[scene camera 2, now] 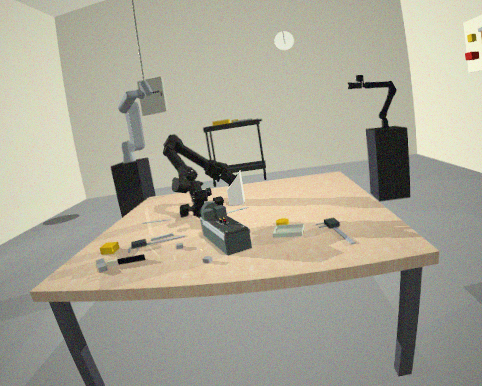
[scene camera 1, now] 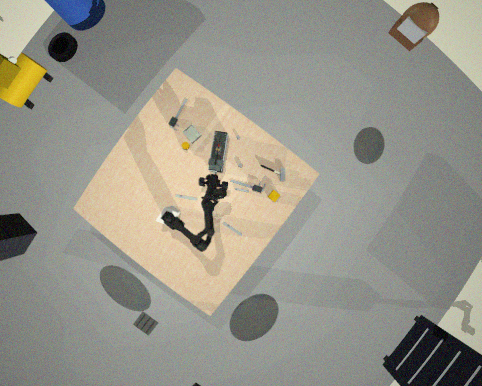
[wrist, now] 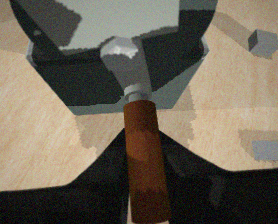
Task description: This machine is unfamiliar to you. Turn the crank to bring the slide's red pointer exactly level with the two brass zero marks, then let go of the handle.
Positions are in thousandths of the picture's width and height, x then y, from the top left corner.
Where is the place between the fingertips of the gripper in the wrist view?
498,596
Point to a machine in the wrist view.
297,364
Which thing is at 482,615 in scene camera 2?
A machine.
